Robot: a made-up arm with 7 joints.
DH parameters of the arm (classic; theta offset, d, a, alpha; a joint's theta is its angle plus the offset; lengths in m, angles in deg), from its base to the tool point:
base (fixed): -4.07 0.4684 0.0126 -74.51
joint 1: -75.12 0.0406 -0.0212 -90
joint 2: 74 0.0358 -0.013 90
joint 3: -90 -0.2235 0.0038 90
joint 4: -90 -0.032 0.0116 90
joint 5: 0 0.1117 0.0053 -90
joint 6: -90 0.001 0.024 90
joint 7: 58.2 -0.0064 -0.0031 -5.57
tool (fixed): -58.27 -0.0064 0 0
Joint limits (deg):
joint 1: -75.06..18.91
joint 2: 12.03..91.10
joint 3: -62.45..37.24
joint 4: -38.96..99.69
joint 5: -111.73..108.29
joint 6: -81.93..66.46
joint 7: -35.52..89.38
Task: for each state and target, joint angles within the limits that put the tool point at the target. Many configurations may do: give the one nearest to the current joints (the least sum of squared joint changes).
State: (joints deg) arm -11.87 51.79 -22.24 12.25 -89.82 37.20 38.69
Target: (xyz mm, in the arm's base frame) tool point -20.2 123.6 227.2
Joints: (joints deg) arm 13.21 47.07 -38.51 -11.60 -95.85 41.34 38.34
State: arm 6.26 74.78 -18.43 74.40 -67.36 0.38 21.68
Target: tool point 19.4 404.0 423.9
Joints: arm 3.70 91.10 -20.21 77.17 -67.25 2.81 20.61
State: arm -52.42 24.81 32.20 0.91 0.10 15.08 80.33
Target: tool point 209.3 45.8 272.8
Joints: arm -20.94 12.03 0.49 -22.58 -4.55 13.72 79.45
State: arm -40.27 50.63 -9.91 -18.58 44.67 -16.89 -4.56
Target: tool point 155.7 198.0 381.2
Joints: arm -5.97 83.58 -12.37 -34.21 46.67 -15.87 -6.00
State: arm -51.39 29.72 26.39 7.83 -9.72 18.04 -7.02
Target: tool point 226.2 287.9 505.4
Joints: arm -41.51 72.33 37.24 7.45 -3.19 19.56 -7.79
